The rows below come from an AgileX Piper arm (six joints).
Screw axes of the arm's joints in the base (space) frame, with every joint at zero. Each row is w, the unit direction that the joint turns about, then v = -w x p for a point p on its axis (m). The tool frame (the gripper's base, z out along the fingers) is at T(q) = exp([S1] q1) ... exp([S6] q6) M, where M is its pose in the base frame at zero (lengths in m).
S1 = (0, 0, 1, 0, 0, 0)
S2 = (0, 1, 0, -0.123, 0, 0)
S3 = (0, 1, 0, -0.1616, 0, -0.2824)
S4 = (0.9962, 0, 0.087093, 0, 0.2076, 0)
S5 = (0, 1, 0, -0.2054, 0, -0.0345)
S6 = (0.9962, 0, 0.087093, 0, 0.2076, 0)
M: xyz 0.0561 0 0.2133 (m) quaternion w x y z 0.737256 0 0.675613 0
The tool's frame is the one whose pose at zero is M.
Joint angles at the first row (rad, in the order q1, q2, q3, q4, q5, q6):
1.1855 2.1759 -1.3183 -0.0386 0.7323 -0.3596
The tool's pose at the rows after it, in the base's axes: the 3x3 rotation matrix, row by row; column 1 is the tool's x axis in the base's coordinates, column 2 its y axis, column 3 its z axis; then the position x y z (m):
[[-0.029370 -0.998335 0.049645], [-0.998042 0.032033 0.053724], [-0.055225 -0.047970 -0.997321]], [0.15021 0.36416 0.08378]
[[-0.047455 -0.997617 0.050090], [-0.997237 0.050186 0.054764], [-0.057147 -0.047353 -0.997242]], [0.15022 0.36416 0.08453]
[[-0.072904 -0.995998 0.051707], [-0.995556 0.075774 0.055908], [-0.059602 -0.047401 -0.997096]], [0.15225 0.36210 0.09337]
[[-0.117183 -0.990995 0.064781], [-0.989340 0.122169 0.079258], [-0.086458 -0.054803 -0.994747]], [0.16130 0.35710 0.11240]
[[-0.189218 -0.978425 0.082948], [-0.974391 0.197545 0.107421], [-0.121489 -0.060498 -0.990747]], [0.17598 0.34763 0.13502]
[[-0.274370 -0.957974 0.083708], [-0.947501 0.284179 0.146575], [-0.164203 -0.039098 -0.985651]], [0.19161 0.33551 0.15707]
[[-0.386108 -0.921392 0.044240], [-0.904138 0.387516 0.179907], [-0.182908 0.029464 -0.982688]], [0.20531 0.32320 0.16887]
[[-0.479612 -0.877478 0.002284], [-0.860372 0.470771 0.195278], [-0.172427 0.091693 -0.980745]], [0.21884 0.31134 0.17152]
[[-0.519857 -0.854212 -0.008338], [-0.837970 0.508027 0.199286], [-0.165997 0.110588 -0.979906]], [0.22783 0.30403 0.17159]
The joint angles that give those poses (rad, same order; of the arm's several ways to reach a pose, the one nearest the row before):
1.1855 2.1759 -1.3184 -0.0386 0.7323 -0.3267
1.1855 2.1740 -1.3184 -0.0386 0.7331 -0.3086
1.1789 2.1512 -1.3184 -0.0386 0.7540 -0.2902
1.1528 2.1023 -1.3184 -0.0386 0.7755 -0.2715
1.1083 2.0437 -1.3183 -0.0367 0.7993 -0.2431
1.0519 1.9861 -1.3184 0.0000 0.8207 -0.2338
0.9902 1.9548 -1.3184 0.0824 0.8473 -0.2289
0.9307 1.9481 -1.3183 0.1502 0.8741 -0.2273
0.8963 1.9481 -1.3184 0.1703 0.8831 -0.2273

